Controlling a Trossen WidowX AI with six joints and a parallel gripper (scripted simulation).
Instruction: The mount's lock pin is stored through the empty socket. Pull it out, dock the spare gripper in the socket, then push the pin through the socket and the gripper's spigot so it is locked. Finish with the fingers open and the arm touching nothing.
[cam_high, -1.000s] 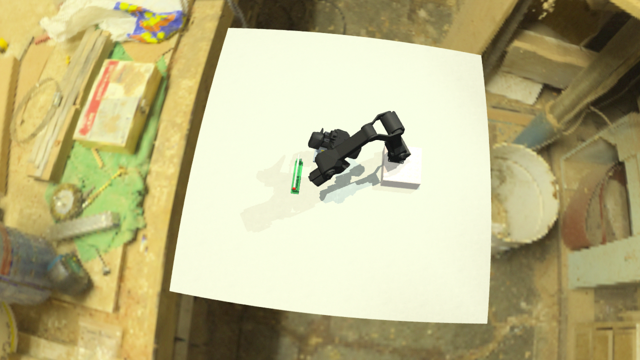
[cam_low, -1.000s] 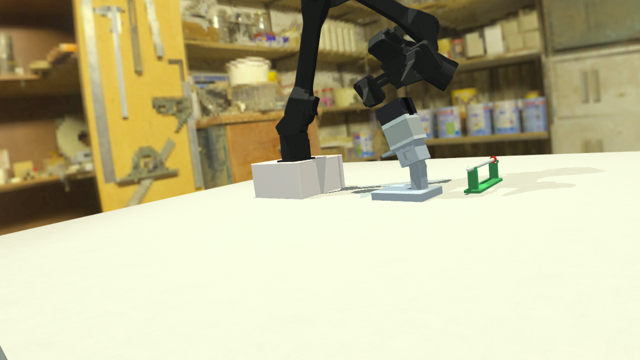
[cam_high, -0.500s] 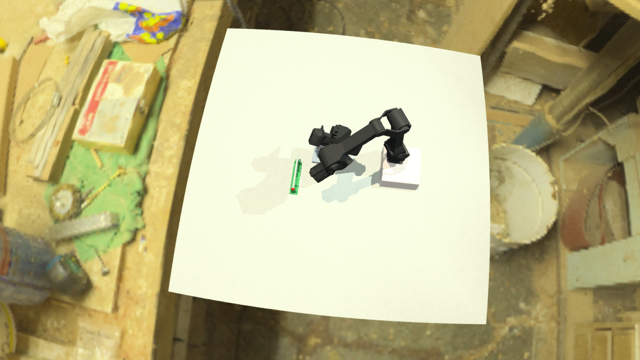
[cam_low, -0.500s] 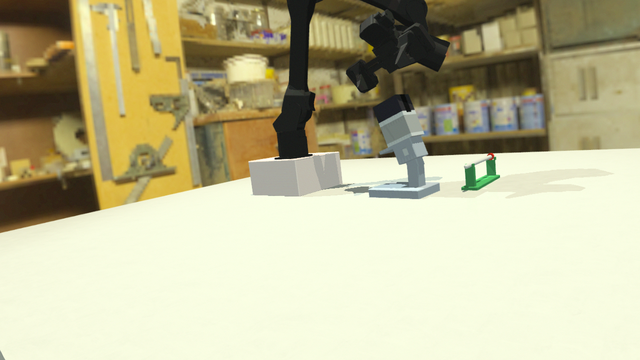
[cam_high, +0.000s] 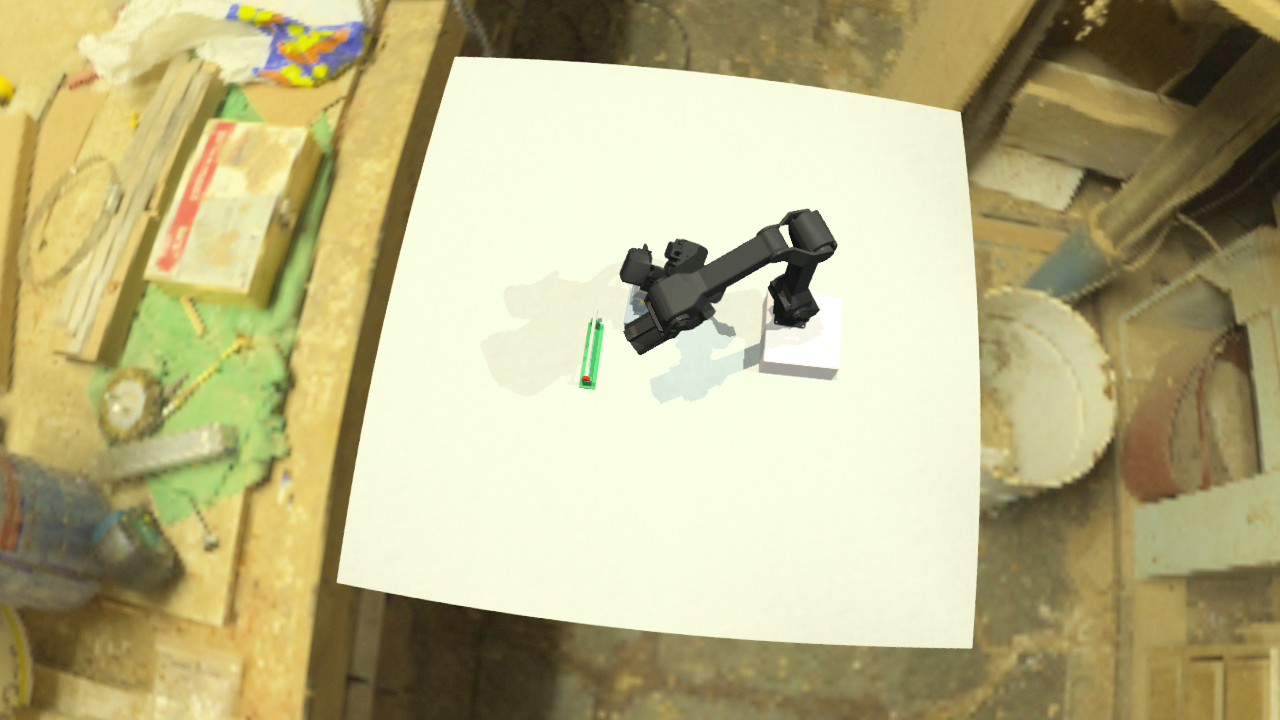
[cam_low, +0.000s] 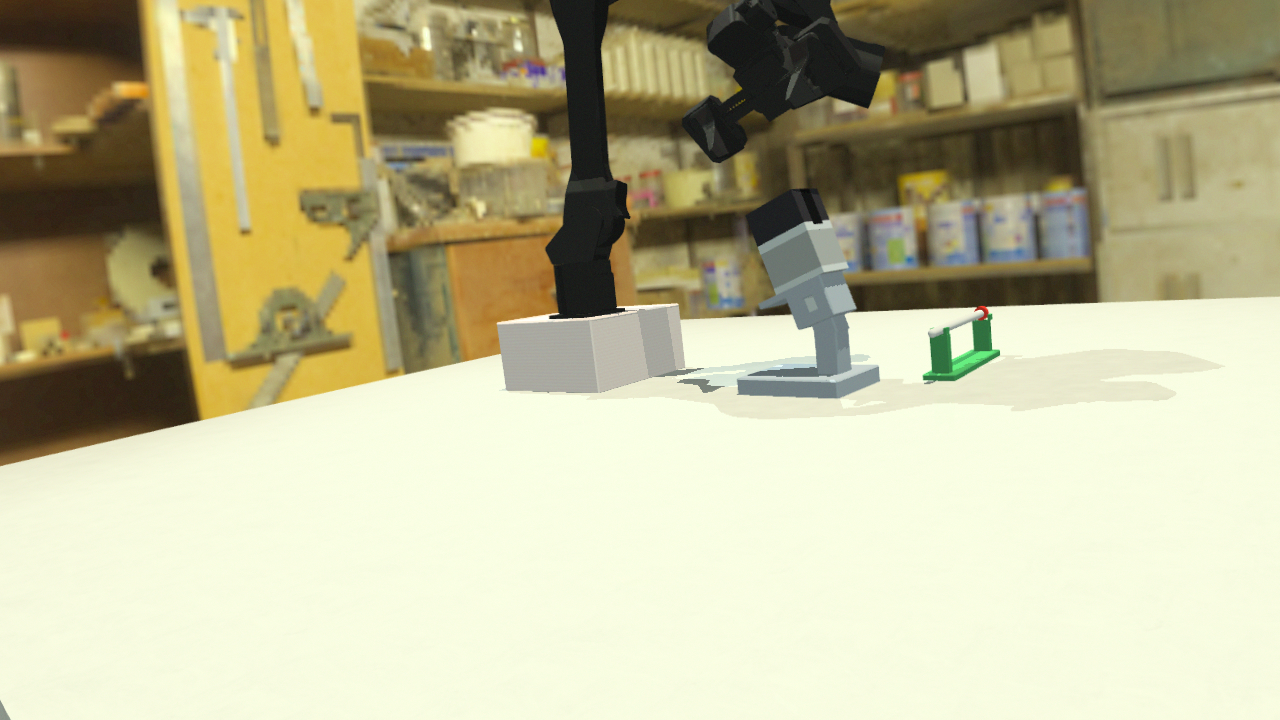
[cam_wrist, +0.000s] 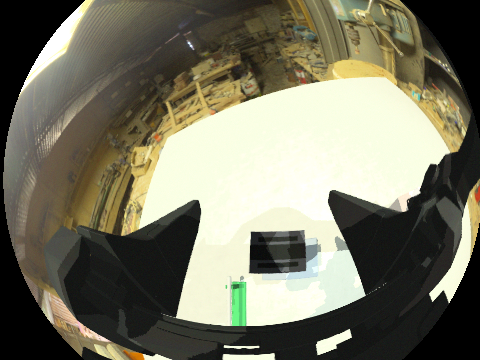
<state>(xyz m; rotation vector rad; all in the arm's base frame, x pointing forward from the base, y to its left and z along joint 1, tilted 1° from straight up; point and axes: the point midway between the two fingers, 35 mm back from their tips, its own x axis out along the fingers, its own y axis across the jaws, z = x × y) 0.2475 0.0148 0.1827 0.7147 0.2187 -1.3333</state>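
My gripper tip is now 130 mm short of the green cradle, 140 mm to the right of it and 220 mm above it. Also, from my gripper tip: spare gripper: 30 mm ahead, 20 mm to the left, 120 mm below; then grey mount: 30 mm ahead, 30 mm to the left, 190 mm below.
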